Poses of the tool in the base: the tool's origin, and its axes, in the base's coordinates. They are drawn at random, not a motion.
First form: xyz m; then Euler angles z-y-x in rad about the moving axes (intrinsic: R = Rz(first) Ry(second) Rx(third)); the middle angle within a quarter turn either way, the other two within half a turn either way.
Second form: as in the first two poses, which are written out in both.
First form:
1: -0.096, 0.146, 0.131, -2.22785, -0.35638, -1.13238
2: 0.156, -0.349, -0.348, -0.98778, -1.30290, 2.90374
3: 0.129, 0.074, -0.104, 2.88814, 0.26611, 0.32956
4: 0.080, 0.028, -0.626, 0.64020, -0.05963, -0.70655
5: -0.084, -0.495, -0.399, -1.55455, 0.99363, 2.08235
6: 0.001, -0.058, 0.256, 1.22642, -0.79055, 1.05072
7: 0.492, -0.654, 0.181, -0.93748, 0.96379, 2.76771
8: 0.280, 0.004, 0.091, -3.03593, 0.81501, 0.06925
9: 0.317, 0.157, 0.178, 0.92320, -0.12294, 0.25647
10: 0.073, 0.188, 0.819, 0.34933, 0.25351, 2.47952
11: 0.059, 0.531, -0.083, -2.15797, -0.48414, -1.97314
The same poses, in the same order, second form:
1: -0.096, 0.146, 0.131, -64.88, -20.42, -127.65
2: 0.156, -0.349, -0.348, 166.37, -74.65, -56.60
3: 0.129, 0.074, -0.104, 18.88, 15.25, 165.48
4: 0.080, 0.028, -0.626, -40.48, -3.42, 36.68
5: -0.084, -0.495, -0.399, 119.31, 56.93, -89.07
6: 0.001, -0.058, 0.256, 60.20, -45.30, 70.27
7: 0.492, -0.654, 0.181, 158.58, 55.22, -53.71
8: 0.280, 0.004, 0.091, 3.97, 46.70, -173.95
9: 0.317, 0.157, 0.178, 14.69, -7.04, 52.90
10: 0.073, 0.188, 0.819, 142.07, 14.53, 20.02
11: 0.059, 0.531, -0.083, -113.05, -27.74, -123.64
